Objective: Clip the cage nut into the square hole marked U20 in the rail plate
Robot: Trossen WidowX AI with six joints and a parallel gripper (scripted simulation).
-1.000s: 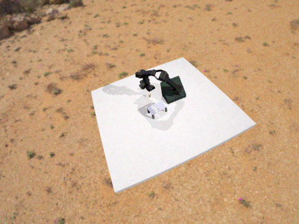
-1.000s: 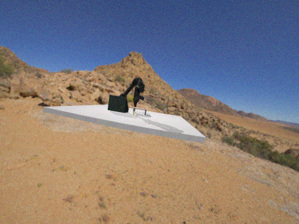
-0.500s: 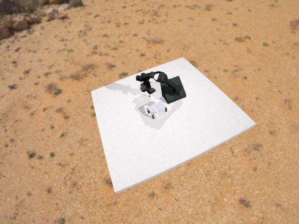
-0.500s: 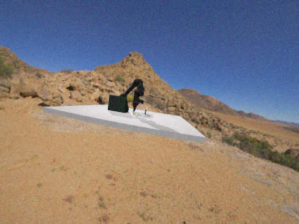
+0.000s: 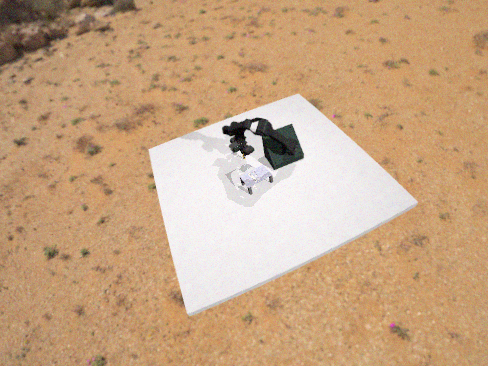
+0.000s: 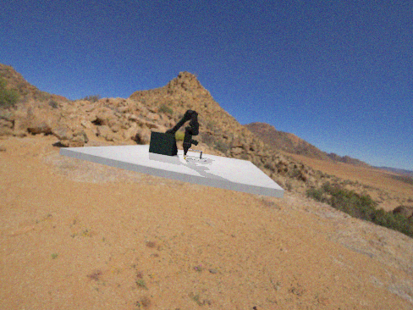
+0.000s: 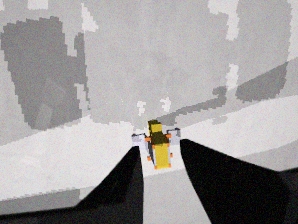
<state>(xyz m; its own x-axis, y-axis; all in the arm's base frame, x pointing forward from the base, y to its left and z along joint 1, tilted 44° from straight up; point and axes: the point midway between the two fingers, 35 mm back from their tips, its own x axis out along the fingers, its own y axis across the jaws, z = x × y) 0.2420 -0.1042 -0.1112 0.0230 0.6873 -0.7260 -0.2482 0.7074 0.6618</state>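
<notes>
The cage nut is 1 cm below my gripper tip.
</notes>
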